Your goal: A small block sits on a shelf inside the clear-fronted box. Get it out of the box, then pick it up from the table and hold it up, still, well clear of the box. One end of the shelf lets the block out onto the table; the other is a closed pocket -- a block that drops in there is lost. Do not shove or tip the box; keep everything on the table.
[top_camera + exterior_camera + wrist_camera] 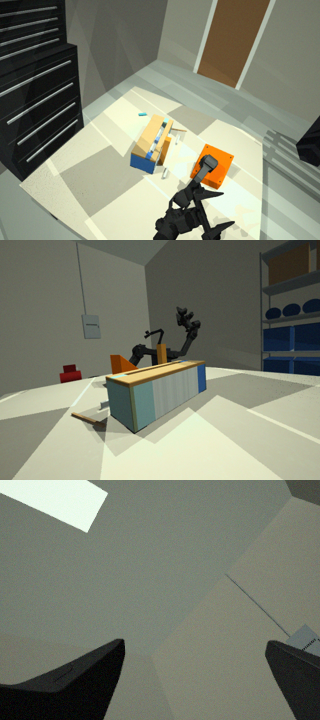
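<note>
My gripper tip is now 53 cm to the left of the blue block, 41 cm above it and 35 cm short of it. Also, from my gripper tip: thin wooden stick: 78 cm to the right, 50 cm below, 29 cm ahead; then long box: 52 cm to the right, 44 cm below, 34 cm ahead; then orange plank: 44 cm to the right, 39 cm below, 28 cm ahead.
</note>
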